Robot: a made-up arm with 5 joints. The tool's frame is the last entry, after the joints. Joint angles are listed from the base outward. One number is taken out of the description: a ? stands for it. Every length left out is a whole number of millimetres.
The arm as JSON. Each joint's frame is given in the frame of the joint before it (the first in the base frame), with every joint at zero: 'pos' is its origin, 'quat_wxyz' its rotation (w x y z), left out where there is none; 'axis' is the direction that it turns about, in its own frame. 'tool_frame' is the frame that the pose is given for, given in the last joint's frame.
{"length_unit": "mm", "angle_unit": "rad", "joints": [
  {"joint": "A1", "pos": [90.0, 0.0, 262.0], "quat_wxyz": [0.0, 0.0, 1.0, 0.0], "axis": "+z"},
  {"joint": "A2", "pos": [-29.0, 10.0, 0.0], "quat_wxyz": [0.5, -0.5, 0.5, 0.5], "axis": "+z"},
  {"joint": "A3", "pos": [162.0, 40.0, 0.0], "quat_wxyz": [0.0, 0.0, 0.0, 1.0], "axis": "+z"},
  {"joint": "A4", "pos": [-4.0, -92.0, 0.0], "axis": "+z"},
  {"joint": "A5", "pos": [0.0, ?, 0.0], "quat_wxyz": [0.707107, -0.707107, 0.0, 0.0], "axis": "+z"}
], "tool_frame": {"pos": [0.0, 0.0, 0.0], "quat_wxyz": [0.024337, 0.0, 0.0, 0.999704]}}
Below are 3 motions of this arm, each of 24 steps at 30 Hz.
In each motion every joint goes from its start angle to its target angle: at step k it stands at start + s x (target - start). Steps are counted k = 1, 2, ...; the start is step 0. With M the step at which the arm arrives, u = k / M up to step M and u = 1 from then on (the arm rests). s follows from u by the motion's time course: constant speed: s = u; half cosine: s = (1 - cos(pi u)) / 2; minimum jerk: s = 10 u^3 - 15 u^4 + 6 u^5.
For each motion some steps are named. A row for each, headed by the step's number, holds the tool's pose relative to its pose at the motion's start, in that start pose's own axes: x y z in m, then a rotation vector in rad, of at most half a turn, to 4 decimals.
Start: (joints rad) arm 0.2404 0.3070 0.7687 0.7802 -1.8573
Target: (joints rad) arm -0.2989 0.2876 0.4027 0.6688 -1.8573
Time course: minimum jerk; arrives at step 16
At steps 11, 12, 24:
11: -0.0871 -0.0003 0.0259 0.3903 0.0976 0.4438
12: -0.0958 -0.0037 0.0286 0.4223 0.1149 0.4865
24: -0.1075 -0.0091 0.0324 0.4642 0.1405 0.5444

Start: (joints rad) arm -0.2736 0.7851 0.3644 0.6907 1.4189
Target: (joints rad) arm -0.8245 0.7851 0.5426 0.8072 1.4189
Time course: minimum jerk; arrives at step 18
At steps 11, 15, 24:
11: 0.0497 0.0541 -0.0093 0.1720 0.1789 0.3606
15: 0.0602 0.0770 -0.0126 0.2295 0.2643 0.4886
24: 0.0613 0.0801 -0.0131 0.2368 0.2765 0.5055

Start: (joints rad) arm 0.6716 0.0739 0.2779 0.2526 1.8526
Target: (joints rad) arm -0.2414 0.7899 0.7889 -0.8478 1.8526
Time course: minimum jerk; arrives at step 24
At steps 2, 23, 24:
2: 0.0012 0.0002 -0.0007 -0.0003 -0.0039 0.0026
23: 0.2259 0.1303 0.0019 -0.0512 -0.7247 0.5653
24: 0.2260 0.1305 0.0020 -0.0512 -0.7252 0.5657

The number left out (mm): -93.0
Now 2 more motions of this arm.
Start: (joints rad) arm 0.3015 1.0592 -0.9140 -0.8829 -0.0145
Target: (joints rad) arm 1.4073 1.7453 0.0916 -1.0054 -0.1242
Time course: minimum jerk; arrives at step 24
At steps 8, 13, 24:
8: -0.0574 -0.0875 0.0505 -0.2198 0.3123 0.1037
13: -0.0932 -0.2049 0.2039 -0.7135 0.8100 0.1283
24: -0.0643 -0.2101 0.3960 -1.3718 1.2410 -0.1335

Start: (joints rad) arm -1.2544 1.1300 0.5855 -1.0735 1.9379
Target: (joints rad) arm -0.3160 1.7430 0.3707 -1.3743 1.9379
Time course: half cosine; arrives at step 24
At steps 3, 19, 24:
3: -0.0076 0.0063 -0.0018 0.0125 0.0260 -0.0214
19: -0.1128 0.1788 0.0337 0.2819 0.5930 -0.5330
24: -0.1139 0.1993 0.0446 0.3121 0.6590 -0.5981

